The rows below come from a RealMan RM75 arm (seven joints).
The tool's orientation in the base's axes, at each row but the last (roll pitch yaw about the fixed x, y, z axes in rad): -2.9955 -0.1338 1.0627; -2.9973 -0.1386 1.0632; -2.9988 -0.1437 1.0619; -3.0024 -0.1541 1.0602; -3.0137 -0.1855 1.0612; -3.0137 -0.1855 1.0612; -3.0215 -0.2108 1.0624; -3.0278 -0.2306 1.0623; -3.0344 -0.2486 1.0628
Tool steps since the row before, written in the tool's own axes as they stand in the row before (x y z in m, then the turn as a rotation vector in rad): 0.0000 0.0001 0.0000 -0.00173 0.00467 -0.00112; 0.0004 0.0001 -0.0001 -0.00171 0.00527 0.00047; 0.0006 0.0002 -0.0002 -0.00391 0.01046 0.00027; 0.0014 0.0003 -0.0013 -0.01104 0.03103 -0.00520; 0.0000 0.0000 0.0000 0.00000 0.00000 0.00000; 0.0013 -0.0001 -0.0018 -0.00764 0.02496 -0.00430; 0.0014 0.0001 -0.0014 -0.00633 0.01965 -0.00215; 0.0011 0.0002 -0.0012 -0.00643 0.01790 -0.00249; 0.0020 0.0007 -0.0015 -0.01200 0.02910 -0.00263
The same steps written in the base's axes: 0.0001 0.0000 0.0000 0.00332 -0.00387 0.00019; 0.0003 0.0003 0.0001 0.00376 -0.00383 -0.00145; 0.0005 0.0004 0.0003 0.00725 -0.00819 -0.00230; 0.0010 0.0008 0.0014 0.02205 -0.02500 -0.00086; 0.0000 0.0000 0.0000 0.00000 0.00000 0.00000; 0.0006 0.0008 0.0020 0.01833 -0.01907 -0.00035; 0.0008 0.0008 0.0016 0.01428 -0.01499 -0.00154; 0.0007 0.0005 0.0014 0.01268 -0.01435 -0.00104; 0.0015 0.0010 0.0019 0.01993 -0.02427 -0.00344
